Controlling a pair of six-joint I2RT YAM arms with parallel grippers.
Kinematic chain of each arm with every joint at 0, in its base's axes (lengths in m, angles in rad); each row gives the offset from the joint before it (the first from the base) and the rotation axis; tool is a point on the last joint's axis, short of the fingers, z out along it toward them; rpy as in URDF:
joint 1: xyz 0 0 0.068 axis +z
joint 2: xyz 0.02 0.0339 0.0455 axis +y
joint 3: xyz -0.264 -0.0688 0 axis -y
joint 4: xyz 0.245 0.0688 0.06 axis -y
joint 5: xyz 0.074 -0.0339 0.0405 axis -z
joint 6: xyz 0.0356 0 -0.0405 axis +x
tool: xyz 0 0 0 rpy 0 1.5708 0
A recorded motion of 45 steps. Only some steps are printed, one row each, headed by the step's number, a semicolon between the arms.
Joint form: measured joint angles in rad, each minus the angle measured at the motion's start. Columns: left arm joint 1, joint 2, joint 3, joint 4, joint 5, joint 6; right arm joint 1, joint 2, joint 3, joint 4, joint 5, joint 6.
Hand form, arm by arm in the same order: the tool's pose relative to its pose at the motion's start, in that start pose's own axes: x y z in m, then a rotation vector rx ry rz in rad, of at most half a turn. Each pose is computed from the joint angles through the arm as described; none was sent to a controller.
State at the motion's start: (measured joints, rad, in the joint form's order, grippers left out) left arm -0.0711 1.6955 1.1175 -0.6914 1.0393 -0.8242; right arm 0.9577 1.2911 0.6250 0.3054 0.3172 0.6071
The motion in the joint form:
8: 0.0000 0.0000 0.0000 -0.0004 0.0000 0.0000; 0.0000 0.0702 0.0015 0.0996 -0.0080 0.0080
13: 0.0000 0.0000 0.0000 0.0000 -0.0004 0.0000; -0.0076 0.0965 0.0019 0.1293 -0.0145 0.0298
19: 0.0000 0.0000 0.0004 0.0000 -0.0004 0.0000; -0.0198 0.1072 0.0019 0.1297 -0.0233 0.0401
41: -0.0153 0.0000 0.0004 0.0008 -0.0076 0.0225; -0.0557 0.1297 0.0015 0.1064 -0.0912 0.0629
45: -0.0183 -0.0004 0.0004 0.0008 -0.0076 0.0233; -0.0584 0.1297 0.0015 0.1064 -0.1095 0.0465
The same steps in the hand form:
8: 0.0000 0.0000 0.0000 -0.0001 0.0001 -0.0003; 0.0053 0.0018 0.0128 -0.0234 -0.0195 0.0175
13: 0.0000 0.0000 0.0000 -0.0003 -0.0003 0.0000; 0.0071 0.0001 0.0181 -0.0248 -0.0219 0.0428
19: 0.0000 -0.0001 0.0000 -0.0001 -0.0004 0.0003; 0.0076 -0.0034 0.0210 -0.0163 -0.0144 0.0539
41: 0.0020 -0.0014 0.0041 -0.0108 0.0060 0.0310; 0.0104 -0.0133 0.0275 -0.0158 0.0446 0.0765
45: 0.0025 -0.0017 0.0048 -0.0118 0.0082 0.0336; 0.0103 -0.0134 0.0276 -0.0288 0.0539 0.0613

